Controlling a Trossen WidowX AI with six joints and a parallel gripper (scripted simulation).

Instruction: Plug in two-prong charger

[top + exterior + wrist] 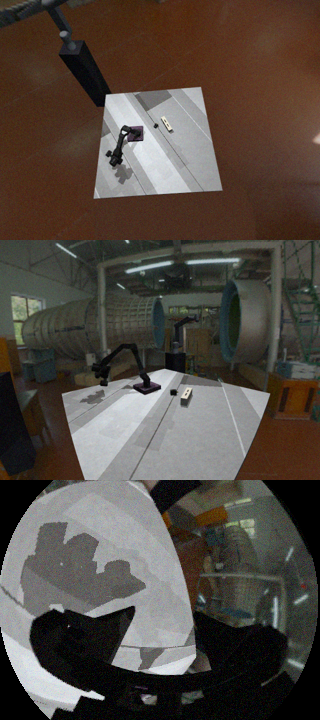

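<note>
The two-prong charger is 450 mm ahead of my gripper tip, 440 mm to the left of it and 60 mm below it.
</note>
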